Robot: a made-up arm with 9 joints. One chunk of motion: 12 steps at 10 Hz.
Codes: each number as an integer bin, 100 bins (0 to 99) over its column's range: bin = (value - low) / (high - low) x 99, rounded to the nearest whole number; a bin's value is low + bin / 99 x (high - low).
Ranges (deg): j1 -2..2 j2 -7..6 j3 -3..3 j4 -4..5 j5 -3..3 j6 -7..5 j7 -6..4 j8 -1..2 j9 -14..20
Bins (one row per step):
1: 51 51 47 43 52 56 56 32 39
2: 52 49 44 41 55 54 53 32 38
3: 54 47 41 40 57 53 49 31 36
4: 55 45 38 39 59 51 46 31 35
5: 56 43 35 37 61 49 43 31 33
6: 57 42 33 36 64 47 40 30 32
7: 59 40 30 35 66 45 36 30 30
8: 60 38 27 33 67 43 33 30 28
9: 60 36 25 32 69 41 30 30 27
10: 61 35 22 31 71 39 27 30 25
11: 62 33 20 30 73 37 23 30 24
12: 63 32 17 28 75 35 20 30 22
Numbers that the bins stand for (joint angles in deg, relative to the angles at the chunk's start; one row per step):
1: 0.06 -0.30 -0.15 -0.09 0.15 -0.21 -0.34 -0.03 -0.61
2: 0.10 -0.57 -0.33 -0.27 0.33 -0.45 -0.65 -0.03 -0.95
3: 0.18 -0.83 -0.52 -0.36 0.45 -0.58 -1.05 -0.06 -1.64
4: 0.22 -1.09 -0.70 -0.45 0.58 -0.82 -1.35 -0.06 -1.98
5: 0.26 -1.35 -0.88 -0.64 0.70 -1.06 -1.66 -0.06 -2.67
6: 0.30 -1.48 -1.00 -0.73 0.88 -1.30 -1.96 -0.09 -3.01
7: 0.38 -1.75 -1.18 -0.82 1.00 -1.55 -2.36 -0.09 -3.70
8: 0.42 -2.01 -1.36 -1.00 1.06 -1.79 -2.67 -0.09 -4.38
9: 0.42 -2.27 -1.48 -1.09 1.18 -2.03 -2.97 -0.09 -4.73
10: 0.46 -2.40 -1.67 -1.18 1.30 -2.27 -3.27 -0.09 -5.41
11: 0.51 -2.67 -1.79 -1.27 1.42 -2.52 -3.68 -0.09 -5.76
12: 0.55 -2.80 -1.97 -1.45 1.55 -2.76 -3.98 -0.09 -6.44

